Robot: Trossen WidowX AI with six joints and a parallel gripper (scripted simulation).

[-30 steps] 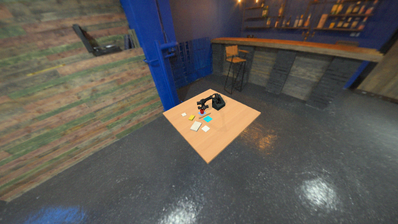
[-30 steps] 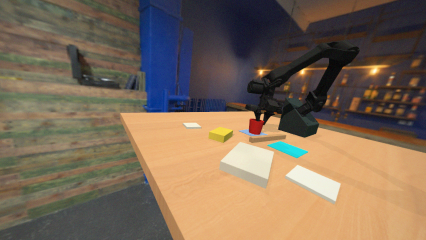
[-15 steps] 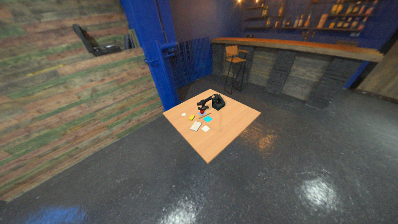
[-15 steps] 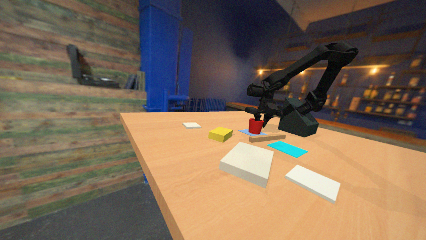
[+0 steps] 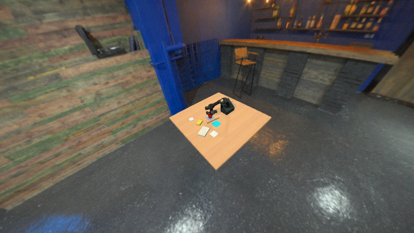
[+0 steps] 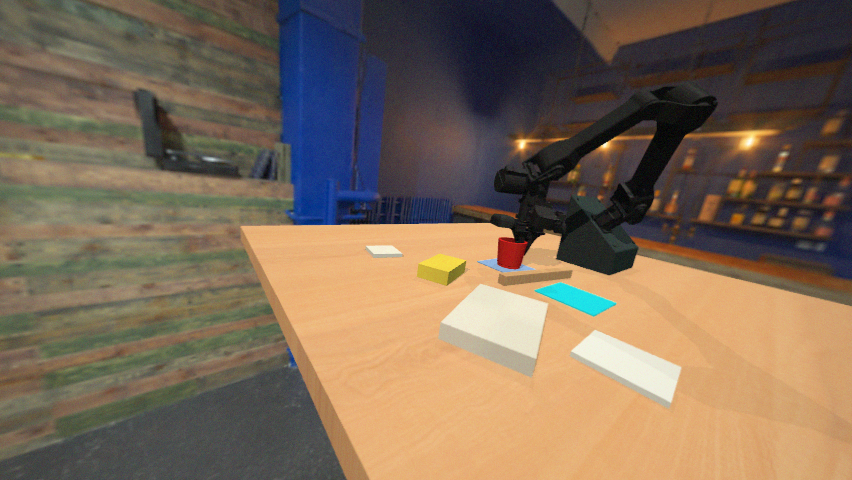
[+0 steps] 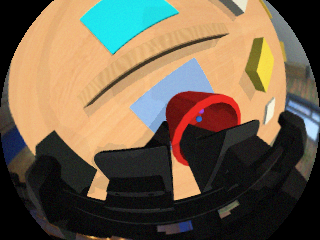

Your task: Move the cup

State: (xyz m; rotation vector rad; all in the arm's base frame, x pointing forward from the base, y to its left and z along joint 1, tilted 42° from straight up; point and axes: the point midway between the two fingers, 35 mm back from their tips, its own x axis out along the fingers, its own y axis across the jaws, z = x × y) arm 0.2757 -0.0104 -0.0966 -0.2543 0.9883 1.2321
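Now: the cyan pad 170 mm to the left of my gripper tip, 60 mm ahead of it and 40 mm below it. Also, from my gripper tip: yellow block (250 mm ahead, 40 mm to the right, 20 mm below); then red cup (30 mm ahead, 20 mm to the right); then wooden bar (80 mm to the left, 40 mm ahead, 30 mm below).
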